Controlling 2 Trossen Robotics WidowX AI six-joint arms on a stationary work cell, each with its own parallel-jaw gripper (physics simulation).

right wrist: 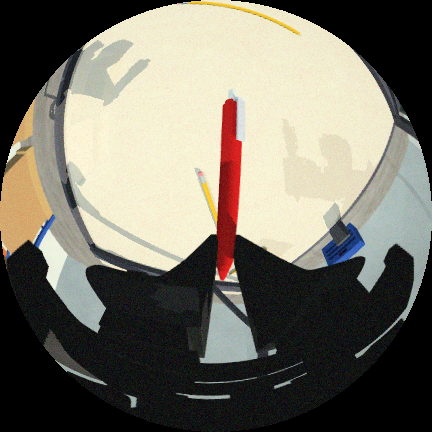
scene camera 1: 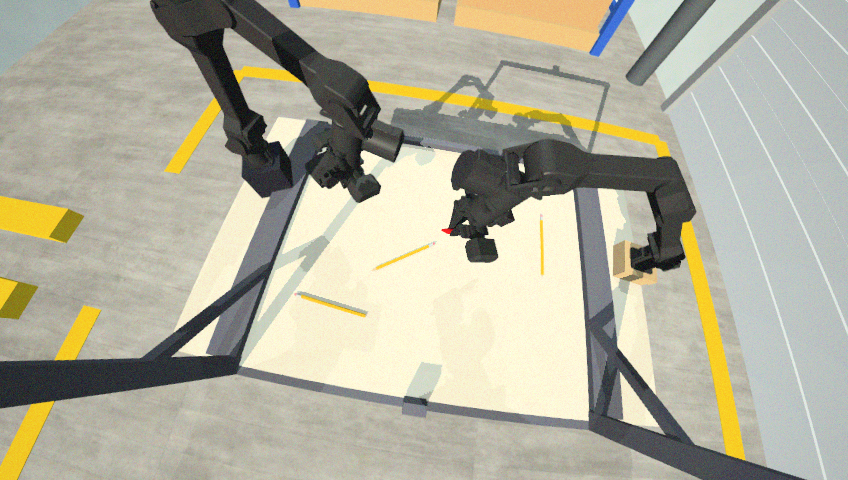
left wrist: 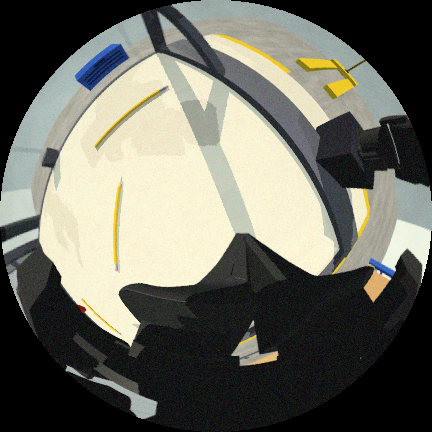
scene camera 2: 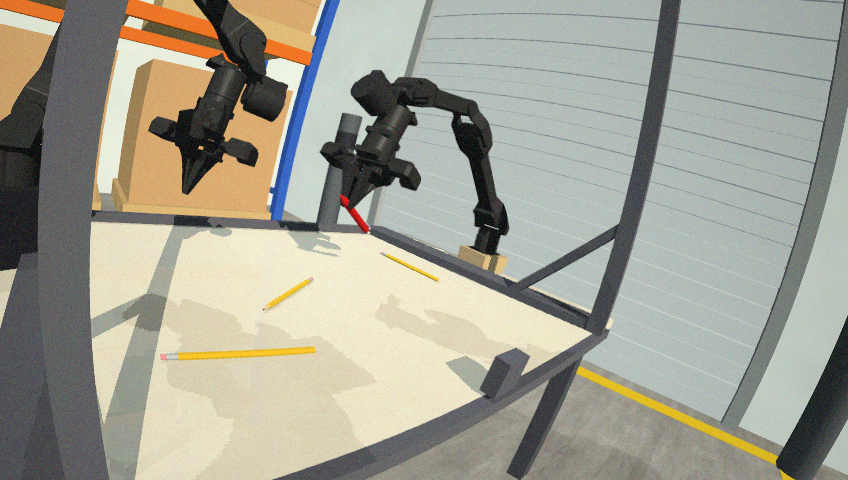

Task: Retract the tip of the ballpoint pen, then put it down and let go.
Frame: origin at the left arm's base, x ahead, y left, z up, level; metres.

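Seen in the pictures: left gripper, fingertip midpoint: (scene camera 1: 344, 187) (left wrist: 240, 238) (scene camera 2: 185, 194); right gripper, fingertip midpoint: (right wrist: 224, 240) (scene camera 1: 450, 232) (scene camera 2: 345, 207); left arm's base, origin of the base link: (scene camera 1: 260, 158) (left wrist: 364, 149) (scene camera 2: 18, 185); right arm's base, origin of the base link: (scene camera 1: 640, 260) (scene camera 2: 484, 251).
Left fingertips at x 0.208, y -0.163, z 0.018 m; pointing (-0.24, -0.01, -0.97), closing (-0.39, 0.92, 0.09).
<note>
Pixels of each thing's top centre, then the offset from my left fingertips to it. "*": a spot on its surface instead. Level surfaces: height alone.
- red ballpoint pen, surface spot: (right wrist: 228, 181) (scene camera 2: 356, 212) * dx +0.249, dy -0.188, dz +0.006 m
- cream table top, its level: dz -0.125 m
- small grey block, middle of its top: (scene camera 2: 512, 354) (scene camera 1: 414, 409) (right wrist: 343, 240) (left wrist: 43, 156) dx +0.041, dy -0.512, dz -0.067 m
- tan block, surface spot: (scene camera 2: 481, 259) (scene camera 1: 621, 269) * dx +0.678, dy -0.368, dz -0.090 m
The red ballpoint pen (scene camera 1: 446, 231) (scene camera 2: 354, 215) (right wrist: 228, 181) is held at its pointed end by my right gripper (scene camera 1: 457, 230) (scene camera 2: 352, 197) (right wrist: 224, 240), which is shut on it. The pen slants down, above the cream table top (scene camera 1: 422, 329) (scene camera 2: 413, 333), and its clip and button end points away from the fingers. A sliver of the pen shows in the left wrist view (left wrist: 81, 308). My left gripper (scene camera 1: 324, 173) (scene camera 2: 188, 185) (left wrist: 240, 238) is shut and empty. It hangs high over the table's back left part, apart from the pen.
Three yellow pencils (scene camera 1: 405, 255) (scene camera 1: 332, 304) (scene camera 1: 541, 245) (scene camera 2: 288, 293) lie on the table. A small grey block (scene camera 1: 414, 406) (scene camera 2: 504, 373) sits at the front edge. Dark frame rails (scene camera 1: 586, 248) border the table. A tan block (scene camera 1: 624, 259) (scene camera 2: 481, 259) sits under the right arm's base.
</note>
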